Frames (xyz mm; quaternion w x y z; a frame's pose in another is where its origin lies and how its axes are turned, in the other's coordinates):
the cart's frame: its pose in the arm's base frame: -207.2 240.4 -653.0 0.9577 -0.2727 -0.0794 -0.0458
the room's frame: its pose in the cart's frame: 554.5 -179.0 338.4 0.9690 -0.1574 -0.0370 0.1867
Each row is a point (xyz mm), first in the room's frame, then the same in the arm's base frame.
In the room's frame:
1: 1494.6 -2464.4 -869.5
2: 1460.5 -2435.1 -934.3
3: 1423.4 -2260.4 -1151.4
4: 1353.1 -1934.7 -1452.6
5: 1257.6 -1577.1 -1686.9
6: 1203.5 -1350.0 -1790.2
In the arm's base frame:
1: 2352.5 -1451.8 1184.6
2: 2328.0 -1492.9 1122.0
3: 2305.2 -1563.6 850.8
4: 2239.8 -1617.6 409.7
5: 2130.2 -1609.4 -14.3
6: 2057.3 -1568.0 -255.4

